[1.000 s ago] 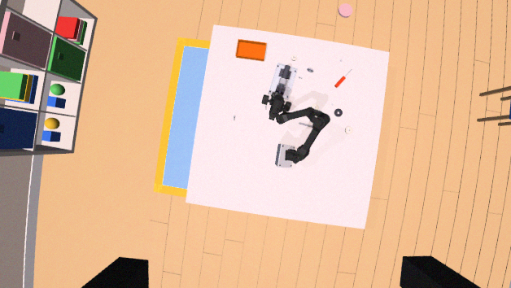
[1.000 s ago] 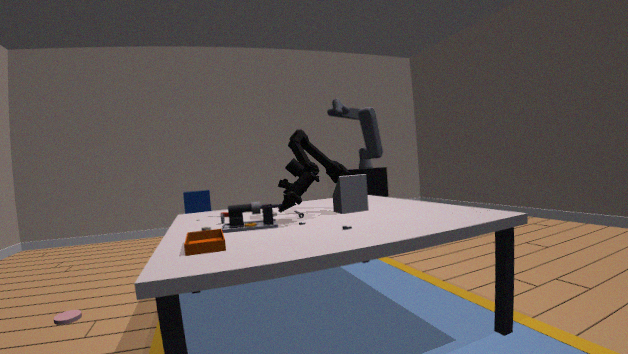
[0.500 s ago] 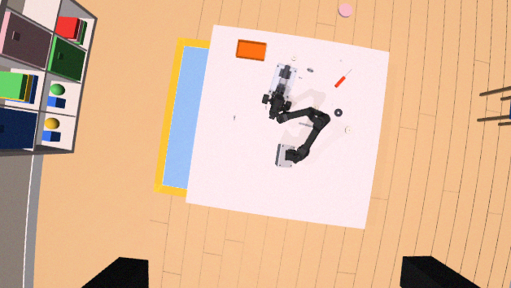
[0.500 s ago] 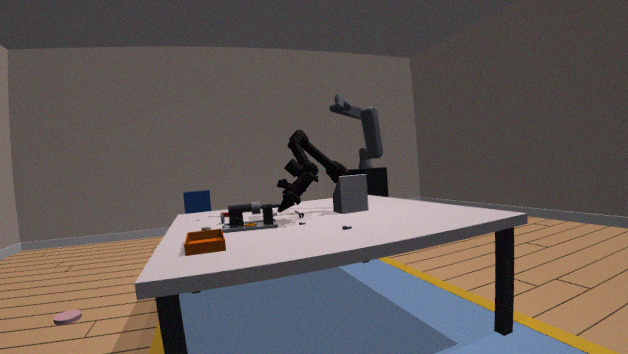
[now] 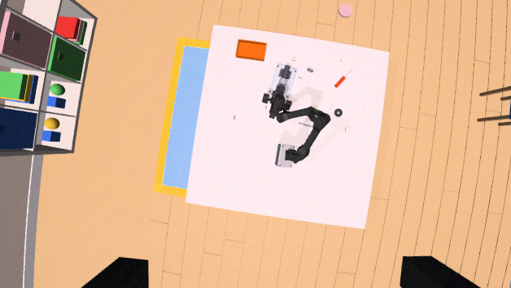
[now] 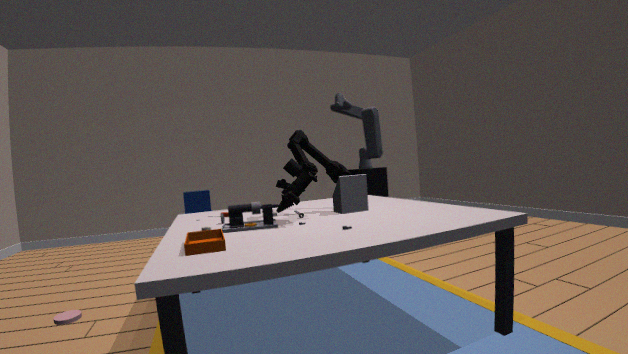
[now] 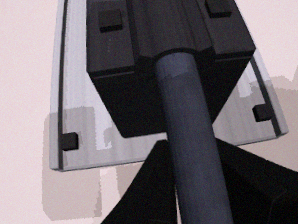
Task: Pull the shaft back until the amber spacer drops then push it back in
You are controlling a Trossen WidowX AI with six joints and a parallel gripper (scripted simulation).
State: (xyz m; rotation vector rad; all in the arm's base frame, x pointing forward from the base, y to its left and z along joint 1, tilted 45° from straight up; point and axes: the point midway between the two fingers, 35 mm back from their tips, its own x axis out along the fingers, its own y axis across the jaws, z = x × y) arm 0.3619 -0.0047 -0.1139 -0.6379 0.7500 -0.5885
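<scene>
My gripper tip is now 50 mm short of the grey-blue shaft, 30 mm below it and 10 mm to the left of it. Also, from my gripper tip: amber spacer: 110 mm ahead, 40 mm below, 30 mm to the right; orange tray: 330 mm ahead, 200 mm to the left, 40 mm below.
</scene>
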